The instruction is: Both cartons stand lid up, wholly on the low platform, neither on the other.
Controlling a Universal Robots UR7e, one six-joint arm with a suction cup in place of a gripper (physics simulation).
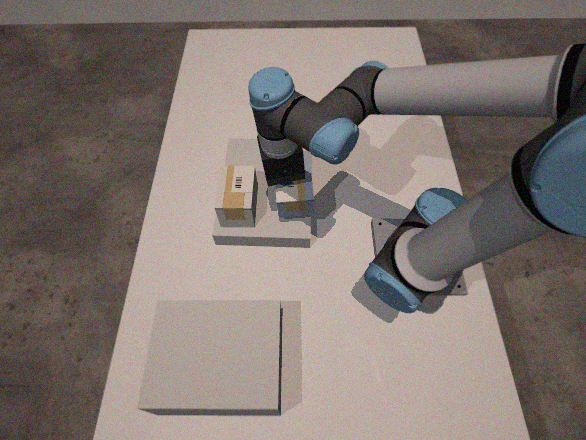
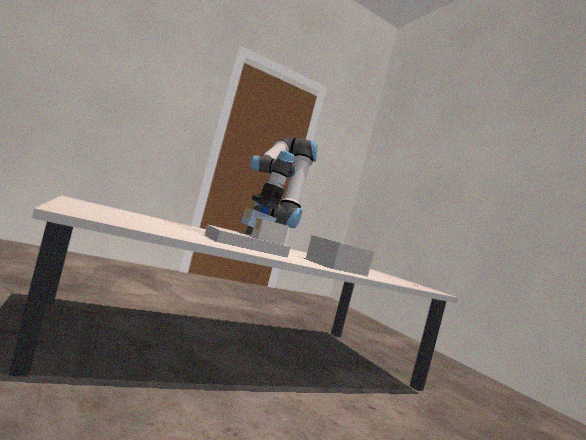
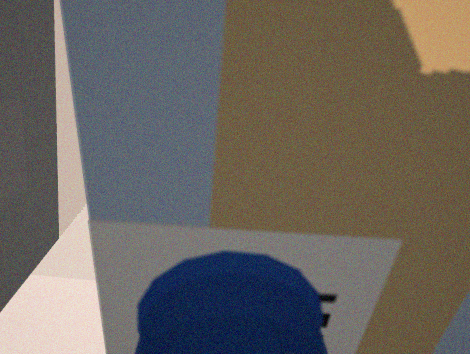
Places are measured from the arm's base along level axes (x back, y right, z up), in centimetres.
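Pixels of known places: hand, its tool point: (image 2: 262, 216) (image 3: 230, 274).
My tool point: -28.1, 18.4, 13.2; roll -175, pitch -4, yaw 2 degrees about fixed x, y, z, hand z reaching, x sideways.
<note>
Behind a point stands the place of what it marks, as x, y, z.
A blue carton (image 1: 296, 210) @(-26.6, 12.5, 9.6) (image 2: 248, 215) @(-26.5, 25.1, 11.8) (image 3: 149, 123) @(-29.2, 22.2, 14.8) with a tan stripe and a white label hangs under my suction cup (image 1: 287, 184) (image 3: 230, 302). The cup sits on its label, label side up. The carton is over the right part of the low platform (image 1: 261, 237) @(-35.6, 10.6, 2.9) (image 2: 239, 239) @(-42.6, 35.9, 1.3); I cannot tell whether it touches the platform. A pale carton (image 1: 239, 192) @(-39.1, 18.4, 11.8) (image 2: 271, 231) @(-43.8, 22.4, 7.6) with a tan stripe and a barcode label on top stands on the platform's left part, apart from the blue one.
A large grey block (image 1: 213, 354) @(-47.6, -17.1, 10.3) (image 2: 339, 255) @(-58.5, -5.9, 4.8) stands at the front left of the white table (image 1: 335, 371) @(-24.2, -21.9, -1.7). The arm's base plate (image 1: 380, 231) @(-5.8, 8.6, 0.4) and lower joints (image 1: 396, 288) are right of the platform.
</note>
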